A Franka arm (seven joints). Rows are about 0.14 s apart.
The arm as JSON. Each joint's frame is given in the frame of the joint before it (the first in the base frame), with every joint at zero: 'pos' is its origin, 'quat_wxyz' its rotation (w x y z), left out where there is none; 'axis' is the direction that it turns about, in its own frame. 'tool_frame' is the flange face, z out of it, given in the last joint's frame.
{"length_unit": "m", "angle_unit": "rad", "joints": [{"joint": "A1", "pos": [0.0, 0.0, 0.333], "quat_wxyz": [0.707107, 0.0, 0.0, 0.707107], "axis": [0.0, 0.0, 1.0]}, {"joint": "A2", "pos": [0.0, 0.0, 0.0], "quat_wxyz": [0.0, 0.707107, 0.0, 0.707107], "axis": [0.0, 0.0, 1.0]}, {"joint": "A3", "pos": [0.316, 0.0, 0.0], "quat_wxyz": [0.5, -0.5, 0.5, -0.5], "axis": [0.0, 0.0, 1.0]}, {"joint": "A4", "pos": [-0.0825, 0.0, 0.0], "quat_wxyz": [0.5, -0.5, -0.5, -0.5], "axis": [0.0, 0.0, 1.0]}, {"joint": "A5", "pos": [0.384, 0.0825, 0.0], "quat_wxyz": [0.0, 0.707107, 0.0, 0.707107], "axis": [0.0, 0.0, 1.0]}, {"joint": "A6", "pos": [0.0, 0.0, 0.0], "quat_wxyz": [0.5, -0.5, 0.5, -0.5], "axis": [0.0, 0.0, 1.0]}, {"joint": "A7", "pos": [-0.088, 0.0, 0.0], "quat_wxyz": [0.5, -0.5, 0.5, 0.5], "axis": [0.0, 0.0, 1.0]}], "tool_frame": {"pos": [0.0, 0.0, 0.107], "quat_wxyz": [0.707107, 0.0, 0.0, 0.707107]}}
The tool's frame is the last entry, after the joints.
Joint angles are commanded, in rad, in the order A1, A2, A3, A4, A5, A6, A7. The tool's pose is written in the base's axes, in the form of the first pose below.
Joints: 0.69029, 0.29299, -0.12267, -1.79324, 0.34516, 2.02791, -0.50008
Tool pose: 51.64 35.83 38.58 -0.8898 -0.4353 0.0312 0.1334
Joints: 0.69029, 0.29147, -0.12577, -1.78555, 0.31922, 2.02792, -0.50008
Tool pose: 51.93 35.65 38.99 -0.8888 -0.4408 0.0261 0.1223
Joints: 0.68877, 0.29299, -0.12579, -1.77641, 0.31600, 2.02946, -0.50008
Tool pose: 52.18 35.68 39.33 -0.8888 -0.4414 0.0215 0.1212
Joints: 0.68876, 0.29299, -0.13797, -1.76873, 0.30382, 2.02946, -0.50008
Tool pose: 52.74 35.12 39.69 -0.8907 -0.4397 0.0165 0.1146
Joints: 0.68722, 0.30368, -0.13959, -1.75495, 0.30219, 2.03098, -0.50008
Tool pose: 53.16 35.18 39.67 -0.8912 -0.4390 0.0139 0.1131
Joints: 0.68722, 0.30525, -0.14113, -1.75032, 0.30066, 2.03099, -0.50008
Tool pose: 53.30 35.16 39.78 -0.8914 -0.4390 0.0122 0.1122
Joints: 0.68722, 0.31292, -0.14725, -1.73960, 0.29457, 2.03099, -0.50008
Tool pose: 53.73 35.00 39.80 -0.8923 -0.4382 0.0101 0.1083
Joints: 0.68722, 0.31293, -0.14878, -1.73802, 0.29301, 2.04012, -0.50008
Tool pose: 53.90 34.96 39.95 -0.8927 -0.4376 0.0047 0.1073
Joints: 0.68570, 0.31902, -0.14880, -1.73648, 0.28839, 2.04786, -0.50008
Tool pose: 54.11 34.92 39.69 -0.8931 -0.4375 0.0029 0.1044
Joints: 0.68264, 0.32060, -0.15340, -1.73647, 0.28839, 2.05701, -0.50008
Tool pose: 54.46 34.55 39.68 -0.8951 -0.4337 -0.0014 0.1033
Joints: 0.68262, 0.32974, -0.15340, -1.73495, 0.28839, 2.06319, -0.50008
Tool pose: 54.60 34.62 39.22 -0.8955 -0.4332 -0.0008 0.1022
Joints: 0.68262, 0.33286, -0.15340, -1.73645, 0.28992, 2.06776, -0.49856
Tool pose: 54.63 34.63 38.99 -0.8962 -0.4317 -0.0008 0.1023
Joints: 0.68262, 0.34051, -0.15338, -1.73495, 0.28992, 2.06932, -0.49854
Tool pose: 54.71 34.68 38.58 -0.8964 -0.4315 0.0014 0.1015
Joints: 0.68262, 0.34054, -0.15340, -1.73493, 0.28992, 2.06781, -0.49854
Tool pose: 54.69 34.68 38.56 -0.8964 -0.4315 0.0022 0.1015
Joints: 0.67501, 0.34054, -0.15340, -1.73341, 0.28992, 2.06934, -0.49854
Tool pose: 55.00 34.28 38.65 -0.8980 -0.4281 0.0003 0.1015
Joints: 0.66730, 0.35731, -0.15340, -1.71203, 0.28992, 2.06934, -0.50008
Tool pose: 55.70 34.19 38.56 -0.8991 -0.4261 -0.0026 0.1005
